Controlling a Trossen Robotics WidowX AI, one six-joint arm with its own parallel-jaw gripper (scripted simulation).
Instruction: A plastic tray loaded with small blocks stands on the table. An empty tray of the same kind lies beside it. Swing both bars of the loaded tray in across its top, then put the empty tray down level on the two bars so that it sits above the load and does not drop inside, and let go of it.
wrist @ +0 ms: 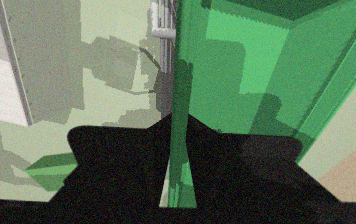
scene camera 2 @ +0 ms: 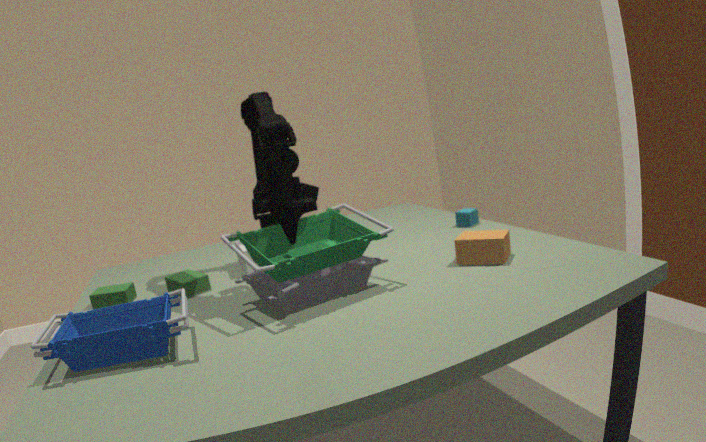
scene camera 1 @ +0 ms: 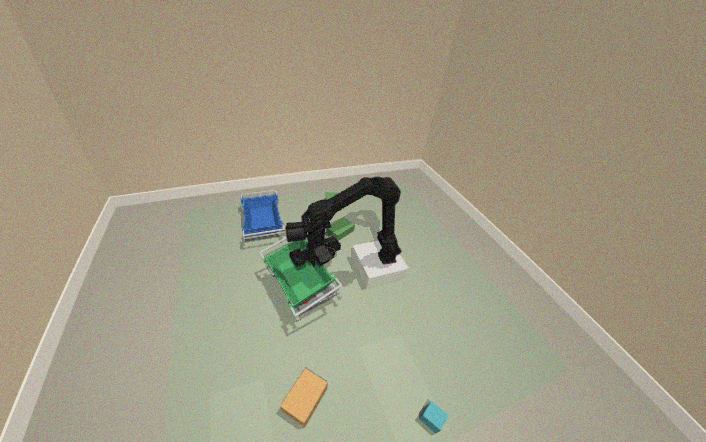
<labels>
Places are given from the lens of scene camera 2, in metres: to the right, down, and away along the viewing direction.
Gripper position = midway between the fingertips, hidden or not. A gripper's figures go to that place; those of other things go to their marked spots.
my gripper (scene camera 2: 291,243): -0.14, 0.05, 1.12
green tray (scene camera 2: 329,238): -0.05, 0.04, 1.17
orange block (scene camera 2: 473,247): 0.27, 0.06, 1.11
</labels>
